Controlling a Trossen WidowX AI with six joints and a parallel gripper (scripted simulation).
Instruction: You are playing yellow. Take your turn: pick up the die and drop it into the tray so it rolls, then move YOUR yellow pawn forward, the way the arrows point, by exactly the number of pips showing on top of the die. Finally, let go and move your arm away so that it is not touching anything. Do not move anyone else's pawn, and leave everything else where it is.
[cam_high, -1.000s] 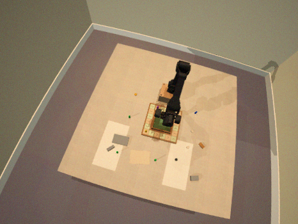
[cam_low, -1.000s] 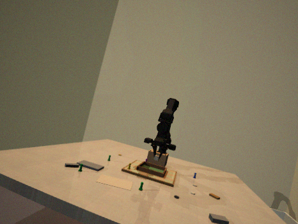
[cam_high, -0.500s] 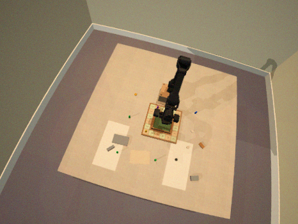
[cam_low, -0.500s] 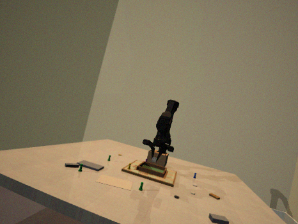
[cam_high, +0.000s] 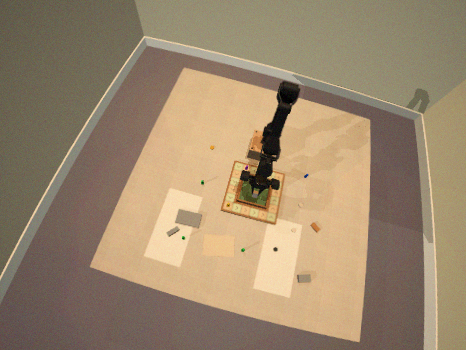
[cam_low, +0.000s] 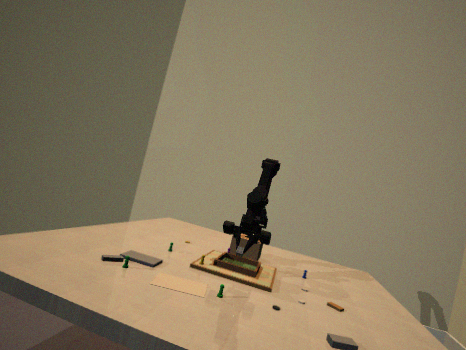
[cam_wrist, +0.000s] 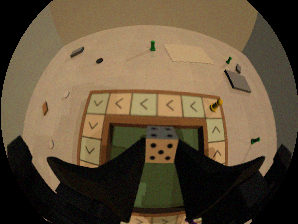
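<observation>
Right now my gripper tip is right at the white die. From my gripper tip the other things lie so: yellow pawn (90 mm ahead, 100 mm to the right, 50 mm below); then green tray (40 mm behind, 10 mm to the right, 70 mm below); then purple pawn (140 mm behind, 100 mm to the right, 50 mm below).
</observation>
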